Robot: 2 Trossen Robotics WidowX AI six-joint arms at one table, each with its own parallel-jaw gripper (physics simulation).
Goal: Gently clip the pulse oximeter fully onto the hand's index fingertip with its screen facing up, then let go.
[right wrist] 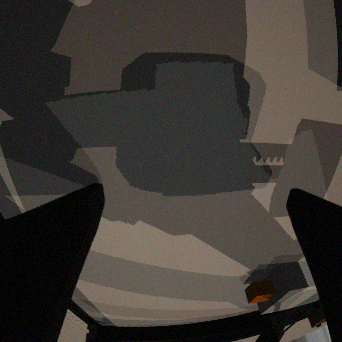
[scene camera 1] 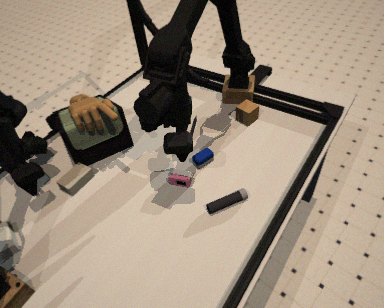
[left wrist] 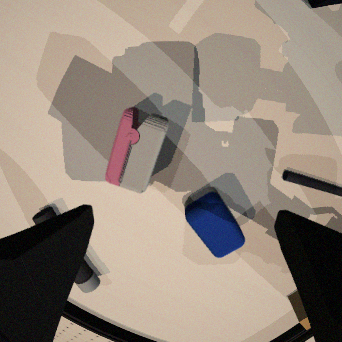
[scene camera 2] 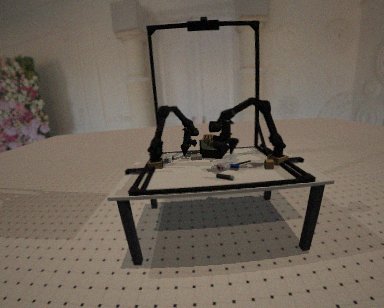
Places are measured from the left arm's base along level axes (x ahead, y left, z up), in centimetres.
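Where they show: left gripper, fingertip midpoint: [left wrist: 188, 218] [scene camera 2: 225, 155]; right gripper, fingertip midpoint: [right wrist: 200, 196] [scene camera 1: 27, 187] [scene camera 2: 185, 154]; left arm's base, origin of the base link: [scene camera 1: 238, 82] [scene camera 2: 277, 155]; right arm's base, origin of the base link: [scene camera 2: 155, 160].
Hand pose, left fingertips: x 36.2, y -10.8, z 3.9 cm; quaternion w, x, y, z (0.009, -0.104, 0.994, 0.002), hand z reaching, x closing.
Observation:
Each offset is from my left fingertips to the top centre of the thing. "spot": to the spot under its first point.
The pulse oximeter, a pink and grey clip {dx +4.5, dy -0.6, dz -5.7 cm} [scene camera 1: 179, 180] [scene camera 2: 220, 167] [left wrist: 120, 152], lies on its side on the table; its dark screen faces sideways in scene camera 1. The tan hand [scene camera 1: 91, 112] [scene camera 2: 208, 137] rests, fingers spread, on a green pad {spot: dx +1.1, dy -26.6, dz +1.4 cm} [scene camera 1: 82, 139] on a black base, with no clip on its fingers. My left gripper [left wrist: 188, 218] is open and empty, above the table near the oximeter, which shows beyond its fingertips in the left wrist view. My right gripper [right wrist: 200, 196] is open and empty, over the table left of the hand in scene camera 1.
A blue block {dx -4.0, dy +4.0, dz -5.7 cm} [scene camera 1: 203, 157] [left wrist: 215, 225] lies close to the oximeter, and a dark cylinder {dx +9.1, dy +12.1, dz -6.2 cm} [scene camera 1: 226, 201] [scene camera 2: 225, 176] nearer the front edge. A grey block {dx +7.4, dy -28.9, dz -5.9 cm} [scene camera 1: 76, 179] lies before the hand's base. A wooden cube {dx -23.7, dy +14.6, dz -3.9 cm} [scene camera 1: 247, 112] stands by the left arm's mount. A black pen {dx -16.3, dy -1.5, dz -8.0 cm} [left wrist: 312, 182] lies beyond the blue block.

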